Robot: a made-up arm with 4 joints.
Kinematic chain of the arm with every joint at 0, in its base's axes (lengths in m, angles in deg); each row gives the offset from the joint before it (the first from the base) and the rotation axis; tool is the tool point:
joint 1: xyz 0 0 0.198 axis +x
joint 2: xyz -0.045 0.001 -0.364 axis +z
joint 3: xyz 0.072 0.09 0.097 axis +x
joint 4: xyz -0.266 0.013 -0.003 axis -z
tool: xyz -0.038 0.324 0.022
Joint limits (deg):
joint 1: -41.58..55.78
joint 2: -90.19..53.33
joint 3: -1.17..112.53
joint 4: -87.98..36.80
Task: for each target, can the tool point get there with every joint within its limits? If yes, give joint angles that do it. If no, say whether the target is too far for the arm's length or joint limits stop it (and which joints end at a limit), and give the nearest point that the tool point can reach.
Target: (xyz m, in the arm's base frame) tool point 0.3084 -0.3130 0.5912
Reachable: no: joint limits stop it (at a limit: joint 1, joint 2) | nearest point 0.1582 0.0549 0.3730 | short by 0.453 m
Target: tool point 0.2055 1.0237 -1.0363
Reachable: no: too far | nearest point 0.0478 0.3797 -0.2599 | short by 1.021 m
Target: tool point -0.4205 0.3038 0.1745
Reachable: yes | joints 7.40 -16.47 61.69 -43.43
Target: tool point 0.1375 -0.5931 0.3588
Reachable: no: joint limits stop it (at a limit: joint 2, joint 3) | nearest point -0.1895 -0.2671 0.2704 | short by 0.470 m
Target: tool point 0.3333 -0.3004 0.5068
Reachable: no: joint limits stop it (at a limit: joint 1, joint 2) | nearest point 0.1752 0.0469 0.3439 | short by 0.415 m
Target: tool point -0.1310 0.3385 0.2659
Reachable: yes | joints 7.40 -72.19 99.30 -22.54
